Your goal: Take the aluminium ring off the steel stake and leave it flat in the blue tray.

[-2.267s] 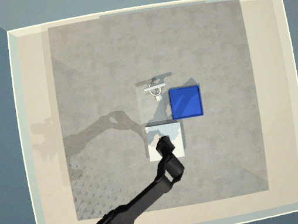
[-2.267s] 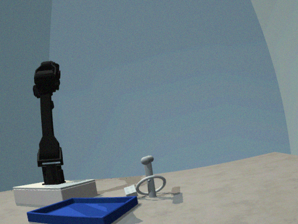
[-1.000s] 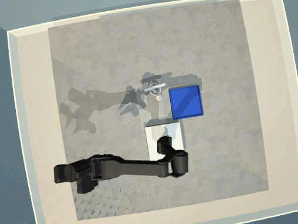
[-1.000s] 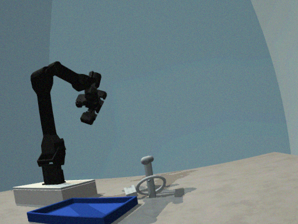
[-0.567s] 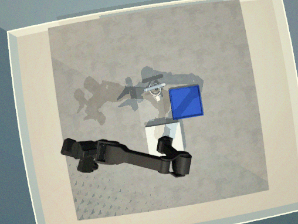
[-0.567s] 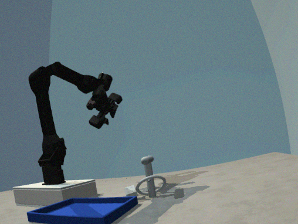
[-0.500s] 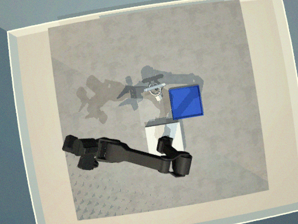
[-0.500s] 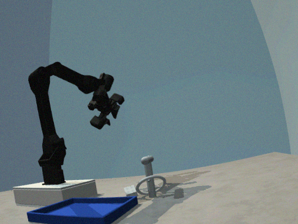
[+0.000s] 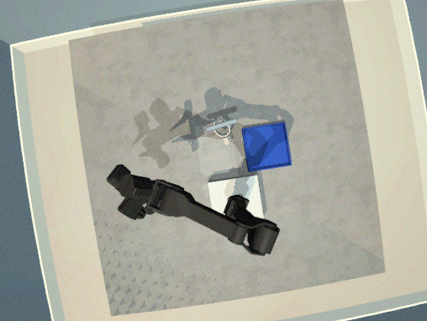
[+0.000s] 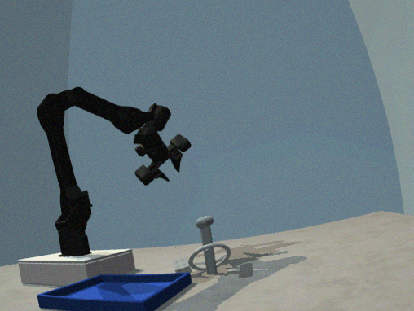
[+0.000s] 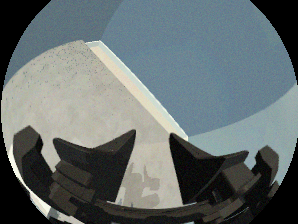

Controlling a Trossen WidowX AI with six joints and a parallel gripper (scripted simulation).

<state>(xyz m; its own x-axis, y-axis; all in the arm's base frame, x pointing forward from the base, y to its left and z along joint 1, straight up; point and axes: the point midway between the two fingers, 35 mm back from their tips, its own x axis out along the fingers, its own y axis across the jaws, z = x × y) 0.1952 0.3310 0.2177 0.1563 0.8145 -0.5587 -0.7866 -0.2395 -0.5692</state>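
The aluminium ring is 400 mm to the right of my gripper tip, 220 mm below it and 110 mm ahead of it. The rest, counted from my gripper tip: blue tray: 560 mm to the right, 240 mm below, 20 mm behind.
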